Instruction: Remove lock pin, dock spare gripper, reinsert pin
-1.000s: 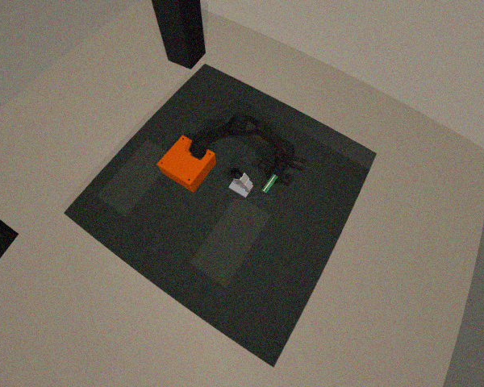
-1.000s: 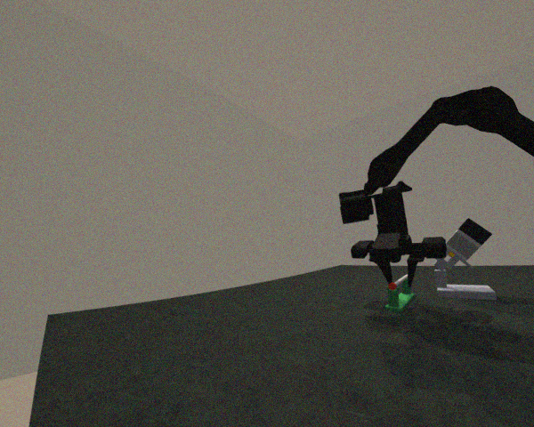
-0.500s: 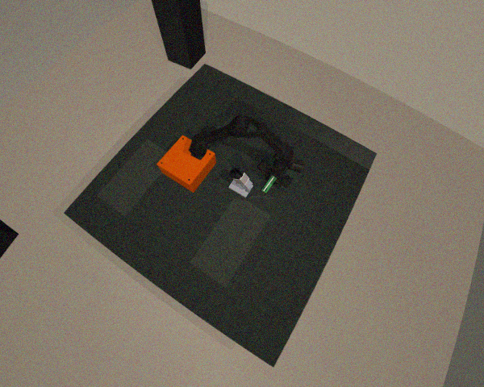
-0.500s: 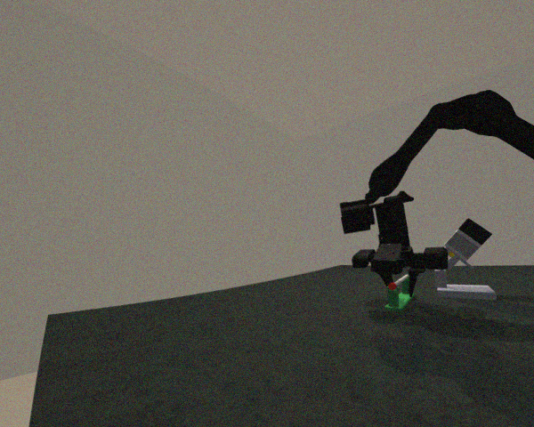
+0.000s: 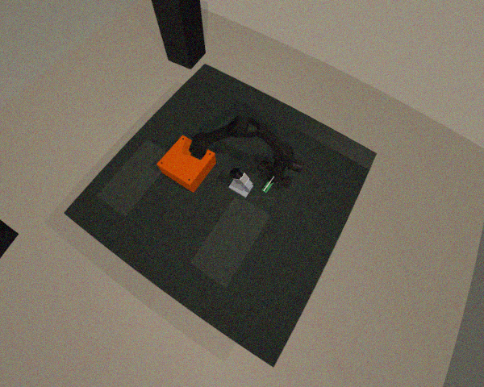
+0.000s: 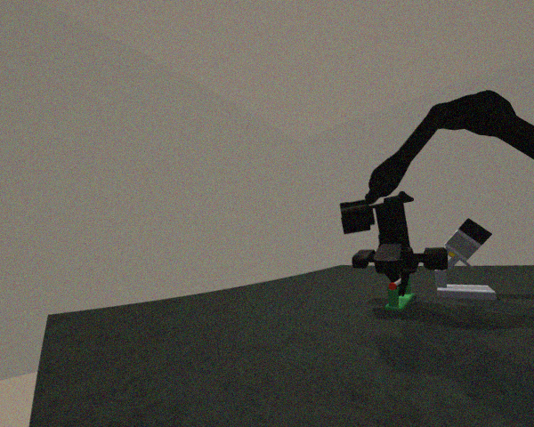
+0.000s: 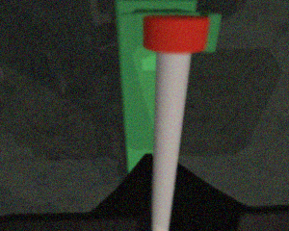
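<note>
My gripper tip is 10 mm to the right of the green stand and 10 mm below it. The rest, counted from my gripper tip: grey mount: 110 mm behind, 100 mm to the right, 40 mm above; spare gripper: 140 mm behind, 100 mm to the right, 100 mm above.
</note>
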